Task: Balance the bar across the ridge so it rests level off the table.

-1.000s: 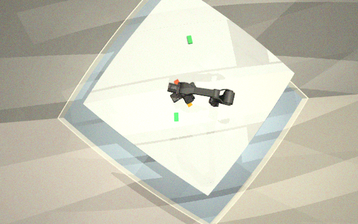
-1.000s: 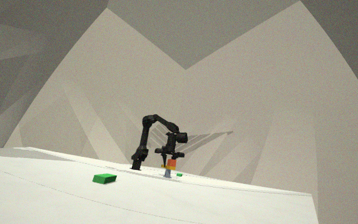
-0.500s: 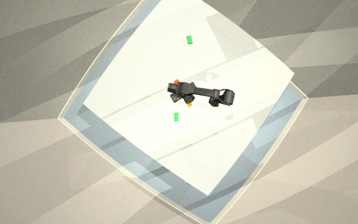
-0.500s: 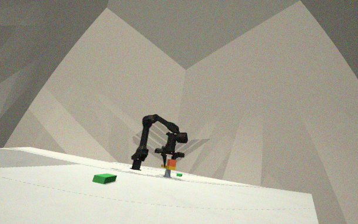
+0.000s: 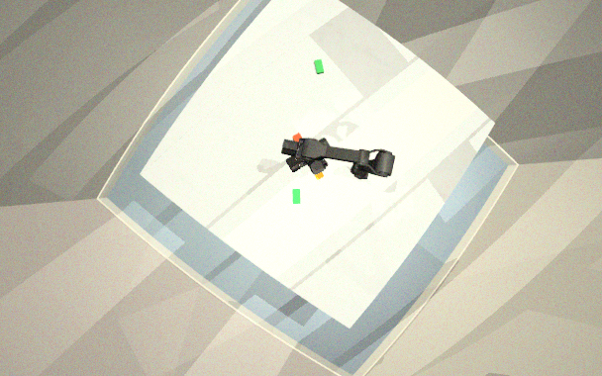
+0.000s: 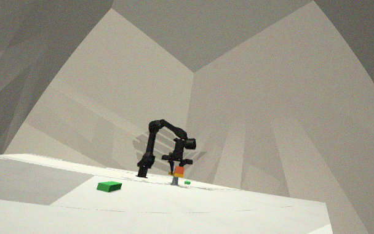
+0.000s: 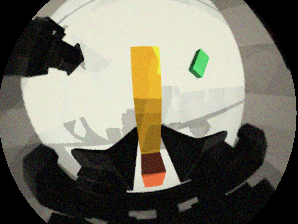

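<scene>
Now: the ridge 30 mm ahead of my gripper tip, 10 mm to the right of it and 10 mm below it.
</scene>
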